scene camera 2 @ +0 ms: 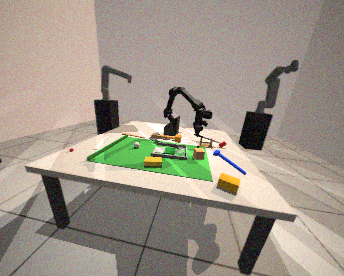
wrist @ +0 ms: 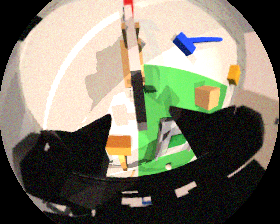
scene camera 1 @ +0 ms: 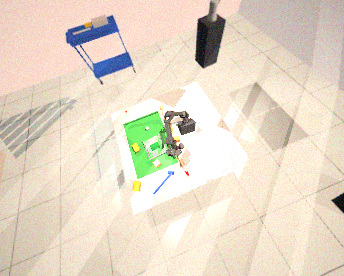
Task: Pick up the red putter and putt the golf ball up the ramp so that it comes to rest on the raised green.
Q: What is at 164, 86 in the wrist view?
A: A green mat.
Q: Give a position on a green mat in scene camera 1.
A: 136, 133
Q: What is my gripper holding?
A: Nothing.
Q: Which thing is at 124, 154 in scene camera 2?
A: A green mat.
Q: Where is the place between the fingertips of my gripper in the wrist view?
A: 141, 112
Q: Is my gripper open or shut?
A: Open.
